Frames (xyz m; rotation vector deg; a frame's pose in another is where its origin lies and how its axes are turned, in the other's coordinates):
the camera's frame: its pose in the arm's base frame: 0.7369 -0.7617 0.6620 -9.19 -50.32 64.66
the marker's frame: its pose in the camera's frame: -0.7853 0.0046 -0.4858 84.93 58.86 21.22
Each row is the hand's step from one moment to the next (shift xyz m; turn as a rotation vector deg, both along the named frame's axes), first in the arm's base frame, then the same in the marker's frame.
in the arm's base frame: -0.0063 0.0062 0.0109 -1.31 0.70 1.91
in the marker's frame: 0.0036 0.0128 0.0044 0.33 2.35 0.47
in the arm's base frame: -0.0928 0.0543 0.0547 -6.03 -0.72 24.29
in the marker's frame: 0.0540 0.1072 -0.0121 -7.20 21.97 9.60
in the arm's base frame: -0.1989 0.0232 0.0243 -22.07 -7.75 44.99
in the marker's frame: 0.0615 0.1521 -0.1174 -16.54 47.34 7.51
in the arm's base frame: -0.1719 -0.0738 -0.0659 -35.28 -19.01 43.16
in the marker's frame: -0.0039 0.0583 -0.1895 -23.00 53.71 -7.40
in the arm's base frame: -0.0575 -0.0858 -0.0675 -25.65 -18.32 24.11
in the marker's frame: -0.0421 -0.0199 -0.1143 -18.43 33.24 -11.41
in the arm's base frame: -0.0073 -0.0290 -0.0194 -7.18 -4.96 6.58
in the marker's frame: -0.0183 -0.0122 -0.0280 -4.95 9.19 -3.23
